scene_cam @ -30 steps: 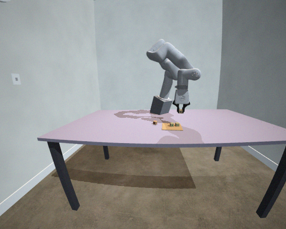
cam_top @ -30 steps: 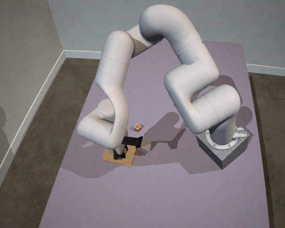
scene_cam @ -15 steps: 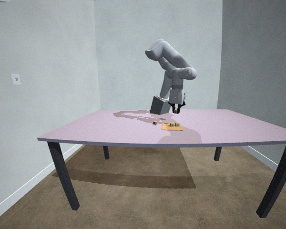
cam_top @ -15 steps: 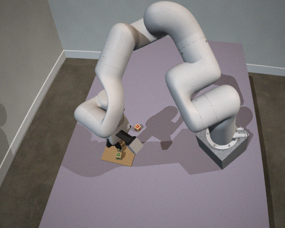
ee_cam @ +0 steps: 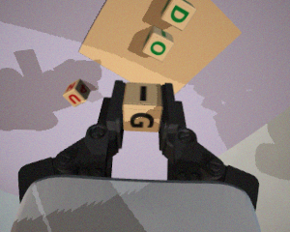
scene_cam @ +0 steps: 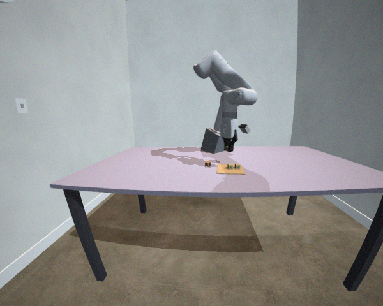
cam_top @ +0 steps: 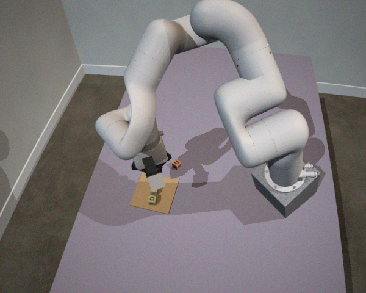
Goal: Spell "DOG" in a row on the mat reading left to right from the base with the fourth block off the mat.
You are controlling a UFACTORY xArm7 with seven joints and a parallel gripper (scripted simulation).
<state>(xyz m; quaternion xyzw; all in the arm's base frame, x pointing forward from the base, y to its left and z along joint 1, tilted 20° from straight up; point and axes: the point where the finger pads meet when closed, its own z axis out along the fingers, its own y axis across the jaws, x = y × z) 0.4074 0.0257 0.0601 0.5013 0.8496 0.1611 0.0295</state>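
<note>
Right now the O block is 110 mm below my hand, 10 mm to the left of it and 10 mm ahead of it. Also, from my hand: G block (10 mm below); mat (120 mm below, 10 mm to the left, 10 mm ahead); D block (110 mm below, 50 mm to the left).
</note>
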